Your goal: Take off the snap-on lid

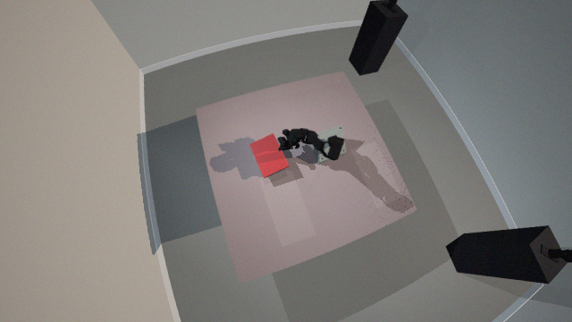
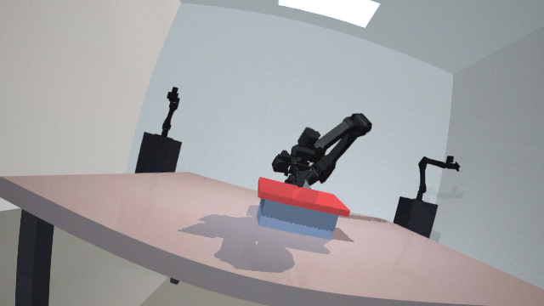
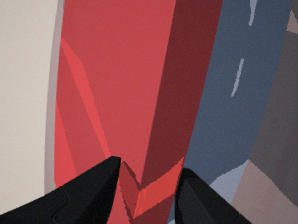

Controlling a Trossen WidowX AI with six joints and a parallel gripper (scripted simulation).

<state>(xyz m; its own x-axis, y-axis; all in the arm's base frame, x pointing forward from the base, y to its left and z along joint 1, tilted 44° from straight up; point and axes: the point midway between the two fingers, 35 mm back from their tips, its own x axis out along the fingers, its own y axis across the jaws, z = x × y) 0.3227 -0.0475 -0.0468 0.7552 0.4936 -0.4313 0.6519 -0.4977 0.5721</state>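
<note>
The lid lies 8 cm ahead of my gripper tip and 1 cm below it. The rest, counted from my gripper tip: blue storage box: 7 cm ahead, 6 cm below.
</note>
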